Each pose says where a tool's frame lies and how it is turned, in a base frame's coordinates. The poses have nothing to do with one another.
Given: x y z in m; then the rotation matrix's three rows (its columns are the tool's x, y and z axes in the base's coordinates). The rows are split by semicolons.
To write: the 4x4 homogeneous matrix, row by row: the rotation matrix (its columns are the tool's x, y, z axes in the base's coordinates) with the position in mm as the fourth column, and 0 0 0 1 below. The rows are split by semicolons. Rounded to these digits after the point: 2 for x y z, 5 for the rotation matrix.
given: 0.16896 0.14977 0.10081; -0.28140 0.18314 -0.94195; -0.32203 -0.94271 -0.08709; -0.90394 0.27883 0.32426
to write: -0.28140 0.18314 -0.94195 168.96; -0.32203 -0.94271 -0.08709 149.77; -0.90394 0.27883 0.32426 100.81; 0 0 0 1
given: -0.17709 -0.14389 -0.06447; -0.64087 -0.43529 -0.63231; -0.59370 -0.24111 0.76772; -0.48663 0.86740 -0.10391
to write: -0.64087 -0.43529 -0.63231 -177.09; -0.59370 -0.24111 0.76772 -143.89; -0.48663 0.86740 -0.10391 -64.47; 0 0 0 1
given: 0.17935 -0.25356 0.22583; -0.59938 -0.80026 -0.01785; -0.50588 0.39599 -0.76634; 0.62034 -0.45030 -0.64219
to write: -0.59938 -0.80026 -0.01785 179.35; -0.50588 0.39599 -0.76634 -253.56; 0.62034 -0.45030 -0.64219 225.83; 0 0 0 1
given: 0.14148 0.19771 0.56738; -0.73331 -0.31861 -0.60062; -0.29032 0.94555 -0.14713; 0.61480 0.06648 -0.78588
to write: -0.73331 -0.31861 -0.60062 141.48; -0.29032 0.94555 -0.14713 197.71; 0.61480 0.06648 -0.78588 567.38; 0 0 0 1
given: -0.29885 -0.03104 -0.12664; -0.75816 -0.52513 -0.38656; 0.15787 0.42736 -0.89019; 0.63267 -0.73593 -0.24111
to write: -0.75816 -0.52513 -0.38656 -298.85; 0.15787 0.42736 -0.89019 -31.04; 0.63267 -0.73593 -0.24111 -126.64; 0 0 0 1
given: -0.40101 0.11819 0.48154; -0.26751 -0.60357 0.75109; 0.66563 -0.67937 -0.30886; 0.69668 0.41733 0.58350
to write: -0.26751 -0.60357 0.75109 -401.01; 0.66563 -0.67937 -0.30886 118.19; 0.69668 0.41733 0.58350 481.54; 0 0 0 1
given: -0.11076 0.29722 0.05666; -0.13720 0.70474 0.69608; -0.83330 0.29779 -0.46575; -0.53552 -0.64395 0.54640
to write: -0.13720 0.70474 0.69608 -110.76; -0.83330 0.29779 -0.46575 297.22; -0.53552 -0.64395 0.54640 56.66; 0 0 0 1
